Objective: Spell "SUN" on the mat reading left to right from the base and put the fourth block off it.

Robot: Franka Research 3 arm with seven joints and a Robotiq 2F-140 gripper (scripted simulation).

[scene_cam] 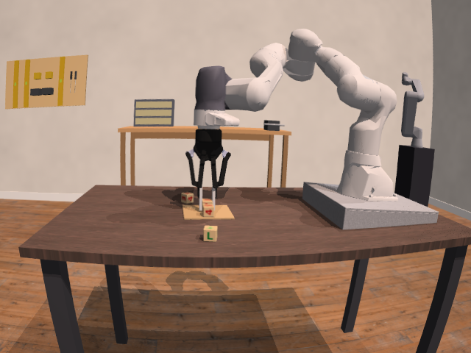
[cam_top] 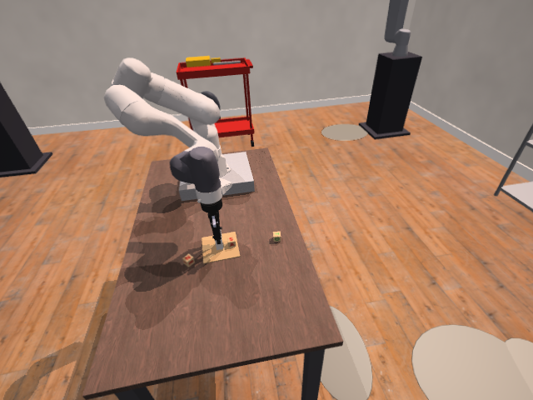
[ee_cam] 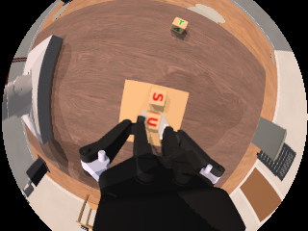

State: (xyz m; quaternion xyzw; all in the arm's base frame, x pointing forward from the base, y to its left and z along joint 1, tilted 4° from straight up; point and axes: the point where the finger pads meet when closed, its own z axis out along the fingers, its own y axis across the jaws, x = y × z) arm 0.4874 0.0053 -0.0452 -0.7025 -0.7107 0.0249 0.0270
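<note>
My hand is 20 mm above the U block. From my hand the other things lie so: mat: 40 mm below; then S block: 50 mm to the left, 20 mm below; then N block: 60 mm ahead, 120 mm to the right, 30 mm below.
</note>
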